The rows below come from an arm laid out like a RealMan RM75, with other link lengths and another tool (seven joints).
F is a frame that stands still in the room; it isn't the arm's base.
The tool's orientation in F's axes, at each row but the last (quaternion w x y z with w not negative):
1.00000, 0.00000, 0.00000, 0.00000
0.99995, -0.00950, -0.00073, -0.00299
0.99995, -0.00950, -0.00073, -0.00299
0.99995, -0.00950, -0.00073, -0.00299
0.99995, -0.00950, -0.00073, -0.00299
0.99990, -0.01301, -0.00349, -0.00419
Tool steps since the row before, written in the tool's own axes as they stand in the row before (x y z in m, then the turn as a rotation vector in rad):
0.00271, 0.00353, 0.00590, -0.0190, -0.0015, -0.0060
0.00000, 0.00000, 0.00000, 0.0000, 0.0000, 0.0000
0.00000, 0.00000, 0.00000, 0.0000, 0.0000, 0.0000
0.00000, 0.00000, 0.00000, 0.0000, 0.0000, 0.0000
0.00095, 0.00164, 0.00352, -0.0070, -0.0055, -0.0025
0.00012, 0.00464, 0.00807, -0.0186, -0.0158, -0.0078
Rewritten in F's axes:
0.00271, 0.00353, 0.00590, -0.0190, -0.0015, -0.0060
0.00000, 0.00000, 0.00000, 0.0000, 0.0000, 0.0000
0.00000, 0.00000, 0.00000, 0.0000, 0.0000, 0.0000
0.00000, 0.00000, 0.00000, 0.0000, 0.0000, 0.0000
0.00095, 0.00170, 0.00349, -0.0070, -0.0055, -0.0024
0.00010, 0.00485, 0.00795, -0.0187, -0.0158, -0.0075

